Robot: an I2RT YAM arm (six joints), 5 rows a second.
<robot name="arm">
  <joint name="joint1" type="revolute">
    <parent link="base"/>
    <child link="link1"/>
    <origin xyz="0 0 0.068"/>
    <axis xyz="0 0 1"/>
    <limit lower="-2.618" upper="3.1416"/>
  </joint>
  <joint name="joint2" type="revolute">
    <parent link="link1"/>
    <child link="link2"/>
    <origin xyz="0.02 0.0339 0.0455"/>
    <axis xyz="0 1 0"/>
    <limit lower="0" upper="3.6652"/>
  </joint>
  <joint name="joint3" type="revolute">
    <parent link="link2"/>
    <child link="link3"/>
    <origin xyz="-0.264 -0.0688 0"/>
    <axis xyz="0 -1 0"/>
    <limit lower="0" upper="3.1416"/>
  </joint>
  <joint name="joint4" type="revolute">
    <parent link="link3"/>
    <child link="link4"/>
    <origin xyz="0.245 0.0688 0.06"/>
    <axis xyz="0 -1 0"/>
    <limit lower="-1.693" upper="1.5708"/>
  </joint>
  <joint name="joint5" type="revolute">
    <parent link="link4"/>
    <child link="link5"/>
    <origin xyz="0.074 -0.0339 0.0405"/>
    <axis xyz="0 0 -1"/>
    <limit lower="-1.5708" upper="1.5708"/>
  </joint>
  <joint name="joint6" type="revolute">
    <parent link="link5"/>
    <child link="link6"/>
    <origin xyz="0.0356 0 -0.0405"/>
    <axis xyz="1 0 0"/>
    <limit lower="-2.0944" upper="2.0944"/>
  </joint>
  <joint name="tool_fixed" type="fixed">
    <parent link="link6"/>
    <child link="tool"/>
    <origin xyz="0 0 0" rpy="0 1.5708 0"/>
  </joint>
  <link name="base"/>
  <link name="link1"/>
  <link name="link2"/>
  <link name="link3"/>
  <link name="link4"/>
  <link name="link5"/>
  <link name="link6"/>
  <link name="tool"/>
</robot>
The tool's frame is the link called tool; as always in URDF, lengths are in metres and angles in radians.
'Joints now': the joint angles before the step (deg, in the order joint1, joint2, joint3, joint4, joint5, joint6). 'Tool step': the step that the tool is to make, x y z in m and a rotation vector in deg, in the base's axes. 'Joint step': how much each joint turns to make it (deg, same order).
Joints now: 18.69 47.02 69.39 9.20 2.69 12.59
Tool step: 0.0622 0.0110 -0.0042 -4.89 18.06 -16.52
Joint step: 0.00 12.53 10.61 -15.90 15.63 -5.35
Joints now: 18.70 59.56 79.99 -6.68 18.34 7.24
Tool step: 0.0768 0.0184 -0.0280 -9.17 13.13 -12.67
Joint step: -0.10 14.43 6.42 -4.69 11.87 -6.63
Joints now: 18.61 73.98 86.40 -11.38 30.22 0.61
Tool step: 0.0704 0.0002 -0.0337 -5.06 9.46 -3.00
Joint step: -3.74 12.86 6.29 -2.71 -0.59 -2.49
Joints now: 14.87 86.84 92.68 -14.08 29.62 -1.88
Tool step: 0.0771 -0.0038 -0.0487 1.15 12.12 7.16
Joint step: -4.10 15.66 10.79 -7.15 -11.82 1.01
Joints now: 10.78 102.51 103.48 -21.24 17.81 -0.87
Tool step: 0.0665 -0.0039 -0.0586 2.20 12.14 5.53
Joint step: -2.56 16.60 14.00 -9.09 -9.07 0.20
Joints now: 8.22 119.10 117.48 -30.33 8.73 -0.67
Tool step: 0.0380 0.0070 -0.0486 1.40 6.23 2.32
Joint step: -0.06 11.45 9.38 -3.96 -3.25 0.51
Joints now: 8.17 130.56 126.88 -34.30 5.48 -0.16
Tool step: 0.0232 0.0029 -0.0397 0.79 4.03 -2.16
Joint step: 0.01 8.39 6.88 -2.63 0.79 2.44
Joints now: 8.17 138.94 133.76 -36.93 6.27 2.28
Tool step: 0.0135 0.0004 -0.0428 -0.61 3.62 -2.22
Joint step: -0.05 5.87 2.14 -0.11 1.62 1.45
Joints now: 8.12 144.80 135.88 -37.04 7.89 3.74
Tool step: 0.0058 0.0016 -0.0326 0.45 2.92 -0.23
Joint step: 0.05 3.65 0.29 0.43 -0.44 0.79
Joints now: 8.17 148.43 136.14 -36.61 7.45 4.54
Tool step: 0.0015 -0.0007 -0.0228 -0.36 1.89 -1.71
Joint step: -0.02 1.92 -0.96 0.79 1.16 1.25
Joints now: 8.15 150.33 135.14 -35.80 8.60 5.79
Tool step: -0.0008 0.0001 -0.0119 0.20 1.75 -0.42
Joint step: 0.02 0.95 -0.41 -0.44 -0.08 0.63
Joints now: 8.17 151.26 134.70 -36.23 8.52 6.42
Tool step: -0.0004 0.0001 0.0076 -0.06 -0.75 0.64
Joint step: 0.00 -0.80 -0.01 0.04 -0.26 -0.62
